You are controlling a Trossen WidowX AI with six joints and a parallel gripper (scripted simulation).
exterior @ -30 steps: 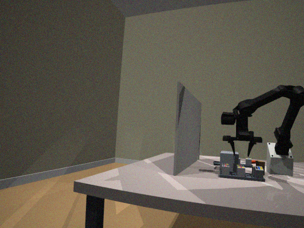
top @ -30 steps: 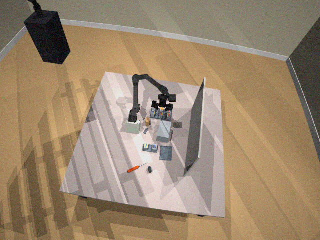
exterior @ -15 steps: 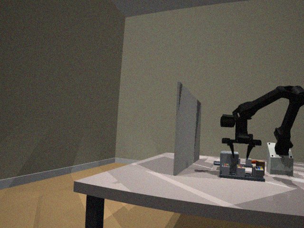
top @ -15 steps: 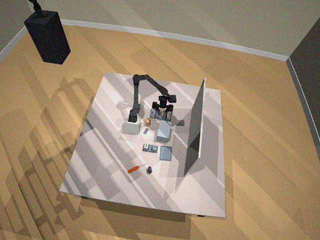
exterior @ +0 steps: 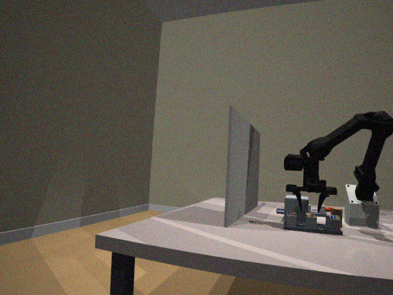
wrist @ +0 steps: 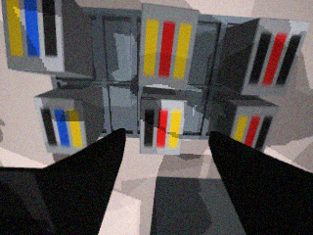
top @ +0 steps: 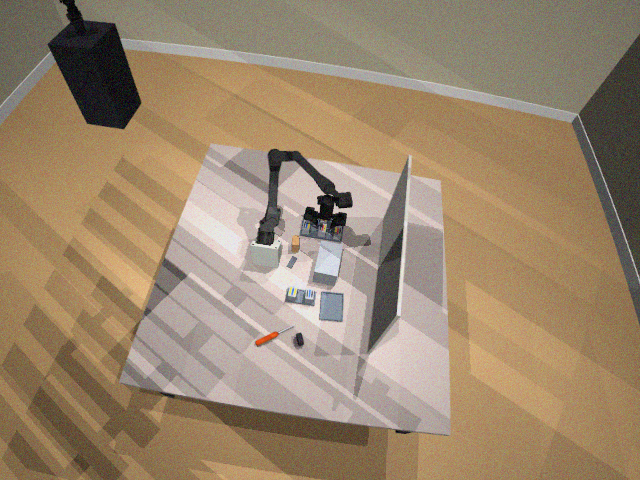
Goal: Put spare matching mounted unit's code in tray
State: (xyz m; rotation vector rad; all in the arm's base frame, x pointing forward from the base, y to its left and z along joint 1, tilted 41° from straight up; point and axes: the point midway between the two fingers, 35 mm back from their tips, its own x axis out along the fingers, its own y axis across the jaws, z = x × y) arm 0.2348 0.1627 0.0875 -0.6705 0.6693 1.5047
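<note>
The grey spare lies 20 mm below my gripper tip. Round my gripper tip: grey mounted unit 50 mm ahead, 170 mm to the right, 10 mm below; flat blue-grey tray 100 mm ahead, 360 mm to the right, 60 mm below; brown block 110 mm behind, 110 mm to the right, 30 mm below.
</note>
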